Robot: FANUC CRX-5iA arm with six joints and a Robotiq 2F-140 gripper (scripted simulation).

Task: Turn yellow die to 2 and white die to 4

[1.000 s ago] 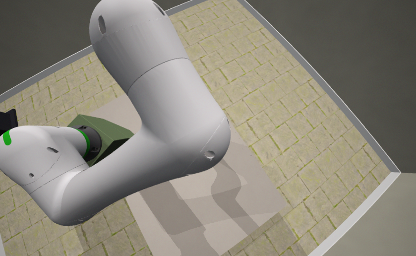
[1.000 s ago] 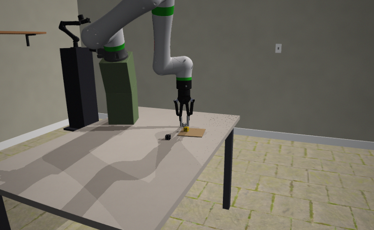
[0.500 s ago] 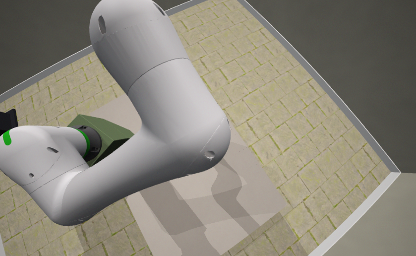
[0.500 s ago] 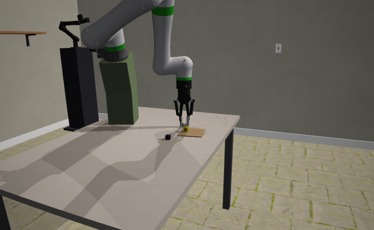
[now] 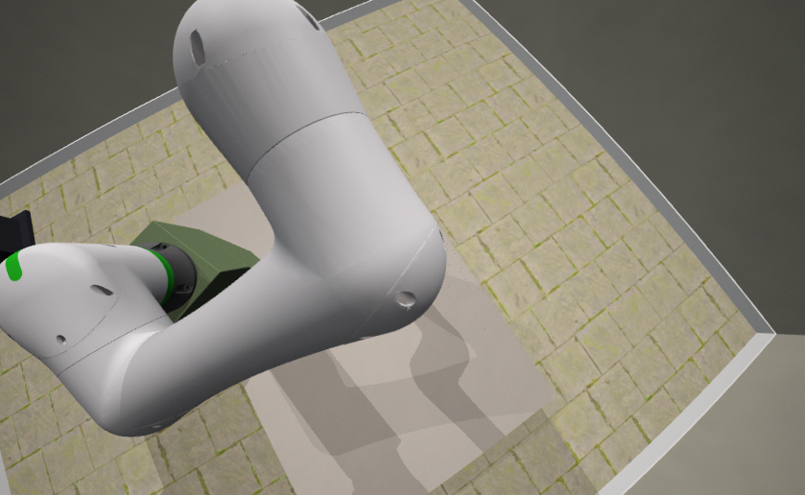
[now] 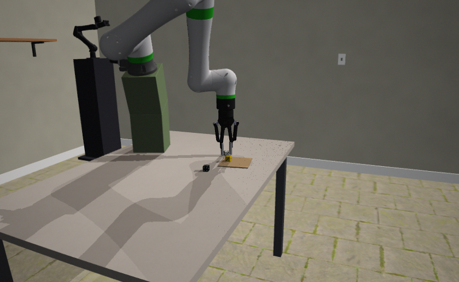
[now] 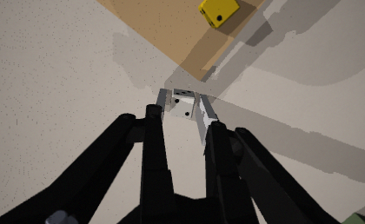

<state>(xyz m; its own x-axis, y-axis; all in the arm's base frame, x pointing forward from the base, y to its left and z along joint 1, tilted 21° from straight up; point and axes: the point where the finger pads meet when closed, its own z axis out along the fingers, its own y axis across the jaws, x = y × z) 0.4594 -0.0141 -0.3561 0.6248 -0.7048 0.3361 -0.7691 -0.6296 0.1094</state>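
My hand is 20 mm above the white die. Also, from my hand: tan mat (90 mm ahead, 90 mm to the right, 30 mm below); black die (240 mm to the right, 20 mm below); yellow die (50 mm ahead, 90 mm to the right, 20 mm below).
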